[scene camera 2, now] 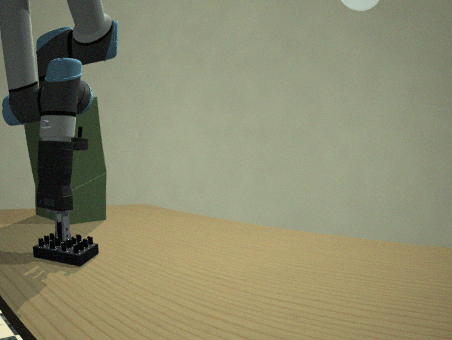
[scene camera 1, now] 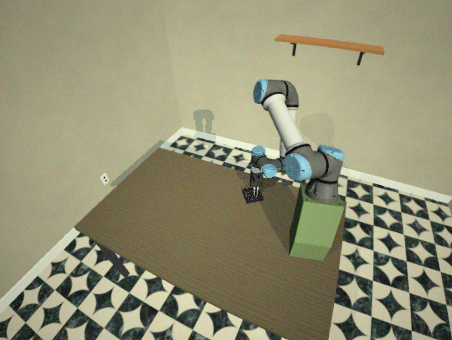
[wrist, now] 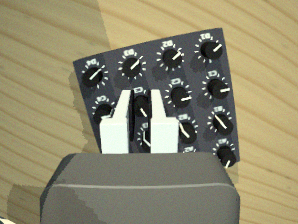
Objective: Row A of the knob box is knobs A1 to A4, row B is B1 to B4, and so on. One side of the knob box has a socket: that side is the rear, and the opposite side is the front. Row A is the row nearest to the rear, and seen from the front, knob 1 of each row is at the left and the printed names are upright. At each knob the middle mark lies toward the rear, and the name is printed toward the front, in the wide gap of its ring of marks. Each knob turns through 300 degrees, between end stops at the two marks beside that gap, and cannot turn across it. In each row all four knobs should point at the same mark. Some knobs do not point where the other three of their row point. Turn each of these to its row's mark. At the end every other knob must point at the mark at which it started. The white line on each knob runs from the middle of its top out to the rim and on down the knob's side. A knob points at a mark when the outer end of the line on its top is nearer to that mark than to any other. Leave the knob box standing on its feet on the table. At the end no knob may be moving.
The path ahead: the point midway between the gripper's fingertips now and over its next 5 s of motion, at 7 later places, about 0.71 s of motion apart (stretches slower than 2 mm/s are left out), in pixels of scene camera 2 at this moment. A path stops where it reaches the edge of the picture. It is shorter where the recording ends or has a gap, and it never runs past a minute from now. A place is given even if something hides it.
My gripper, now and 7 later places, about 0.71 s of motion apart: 62,239; 61,221; 62,220; 66,219; 70,218; 71,217; 70,216; 66,213
